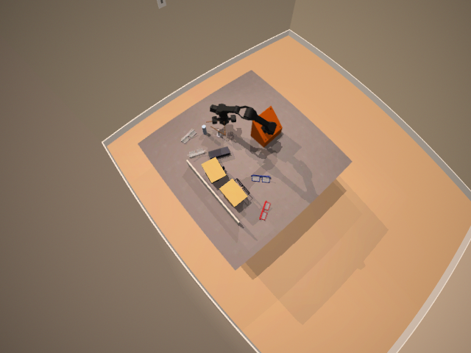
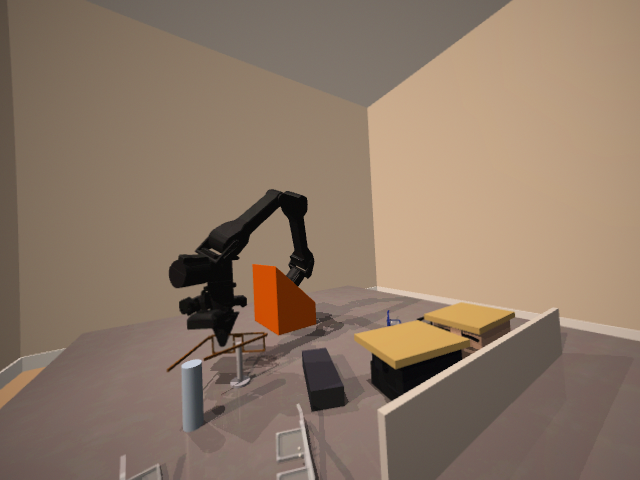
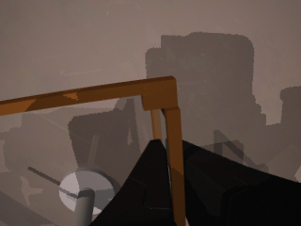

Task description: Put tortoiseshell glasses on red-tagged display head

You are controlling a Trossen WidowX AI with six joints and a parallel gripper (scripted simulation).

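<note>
My gripper tip is now 80 mm short of the peg stand, 40 mm above it and 10 mm to the right of it. From my gripper tip the other things lie so: black box: 200 mm ahead, 130 mm to the left, 40 mm below; long low panel: 480 mm ahead, 320 mm to the left.
</note>
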